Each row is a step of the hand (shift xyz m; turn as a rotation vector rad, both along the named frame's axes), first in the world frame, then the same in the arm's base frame.
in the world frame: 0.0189 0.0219 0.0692 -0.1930 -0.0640 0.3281
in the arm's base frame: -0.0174 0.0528 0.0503 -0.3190 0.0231 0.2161
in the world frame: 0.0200 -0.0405 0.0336 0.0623 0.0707 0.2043
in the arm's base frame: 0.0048 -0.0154 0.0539 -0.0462 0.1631 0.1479
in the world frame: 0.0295 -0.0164 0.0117 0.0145 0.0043 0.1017
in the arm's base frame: 0.0217 -0.0008 0.0284 -0.0353 0.0497 0.0828
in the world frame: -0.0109 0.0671 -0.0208 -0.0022 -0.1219 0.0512
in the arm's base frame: -0.0048 0.0463 -0.0538 -0.0169 -0.0849 0.0999
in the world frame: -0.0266 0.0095 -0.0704 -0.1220 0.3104 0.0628
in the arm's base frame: 0.0089 -0.0284 -0.0698 -0.1599 0.2584 -0.1512
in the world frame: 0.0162 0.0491 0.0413 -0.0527 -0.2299 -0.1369
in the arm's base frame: -0.0088 0.0641 0.0139 0.0349 -0.2702 -0.0123
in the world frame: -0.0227 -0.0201 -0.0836 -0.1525 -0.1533 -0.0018
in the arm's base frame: 0.0207 -0.0583 -0.0639 -0.1220 -0.1777 0.0178
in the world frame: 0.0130 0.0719 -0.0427 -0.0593 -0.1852 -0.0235
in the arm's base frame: 0.0261 0.0484 -0.0643 -0.0274 -0.1869 0.0516
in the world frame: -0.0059 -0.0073 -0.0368 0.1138 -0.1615 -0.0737
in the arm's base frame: 0.0126 -0.0231 -0.0274 0.1467 -0.1366 0.0654
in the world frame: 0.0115 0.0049 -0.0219 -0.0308 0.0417 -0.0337
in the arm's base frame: 0.0200 -0.0014 -0.0153 -0.0144 0.0132 -0.0587
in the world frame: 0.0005 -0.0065 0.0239 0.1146 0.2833 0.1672
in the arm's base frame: -0.0103 0.0043 0.0221 0.0014 0.3468 0.0326
